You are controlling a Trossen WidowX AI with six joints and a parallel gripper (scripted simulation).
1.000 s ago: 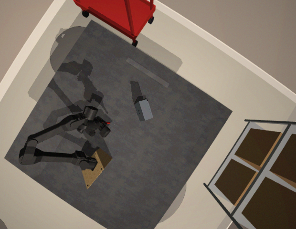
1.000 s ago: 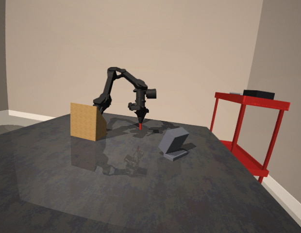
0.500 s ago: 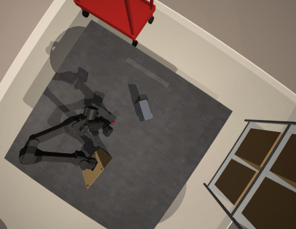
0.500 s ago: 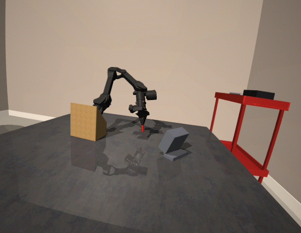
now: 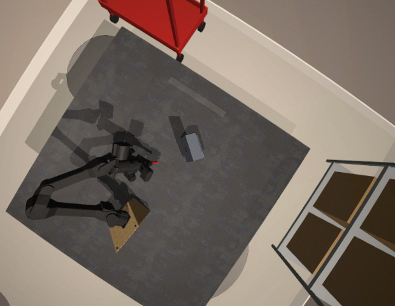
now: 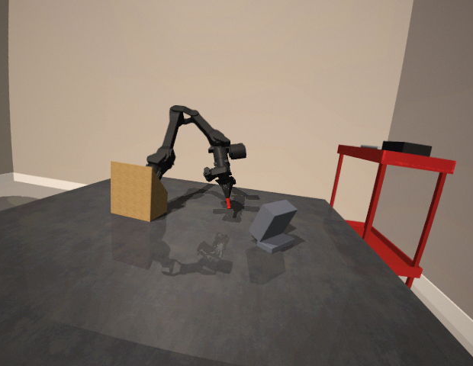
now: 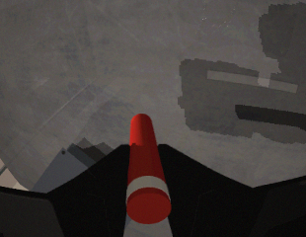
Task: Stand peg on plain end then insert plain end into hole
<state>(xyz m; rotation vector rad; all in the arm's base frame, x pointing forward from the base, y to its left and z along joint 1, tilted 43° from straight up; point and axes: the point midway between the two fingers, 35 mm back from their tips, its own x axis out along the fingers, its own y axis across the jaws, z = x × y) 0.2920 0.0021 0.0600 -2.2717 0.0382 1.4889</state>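
Now: gripper tip 160 mm short of the grey sloped panel, 140 mm to the left of it and 20 mm above it. The rest, counted from my gripper tip: red peg 10 mm behind, 10 mm to the left, 10 mm above.
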